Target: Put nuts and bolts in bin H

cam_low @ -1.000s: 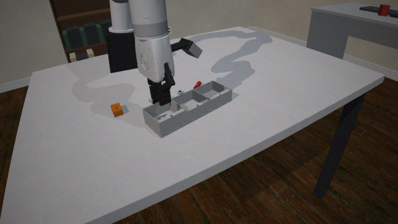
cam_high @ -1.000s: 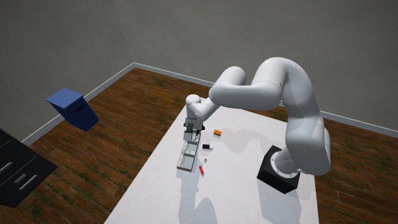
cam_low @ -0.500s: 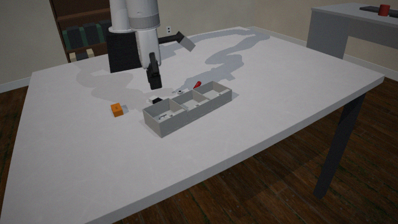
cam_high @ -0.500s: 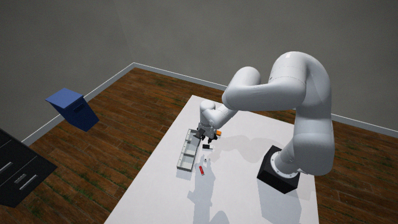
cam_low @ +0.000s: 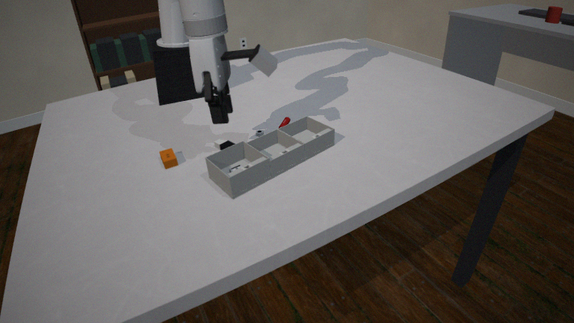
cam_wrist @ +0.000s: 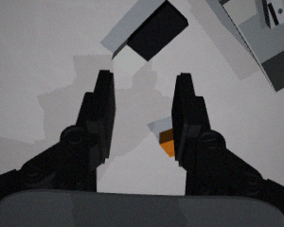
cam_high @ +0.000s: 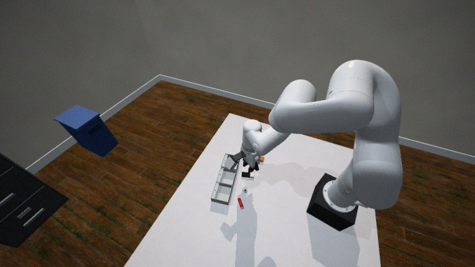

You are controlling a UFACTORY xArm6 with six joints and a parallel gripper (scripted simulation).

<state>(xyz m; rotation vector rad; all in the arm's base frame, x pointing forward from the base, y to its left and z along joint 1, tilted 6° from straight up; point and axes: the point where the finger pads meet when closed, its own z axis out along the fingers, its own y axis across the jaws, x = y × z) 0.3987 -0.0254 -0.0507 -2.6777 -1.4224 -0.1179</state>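
My hand is 10 mm past the black block and 90 mm above it. From my hand the other things lie so: grey three-compartment bin row 90 mm ahead, 60 mm to the left, 70 mm below; orange block 40 mm behind, 120 mm to the right, 90 mm below; hex nut 20 mm behind, 80 mm to the left, 90 mm below.
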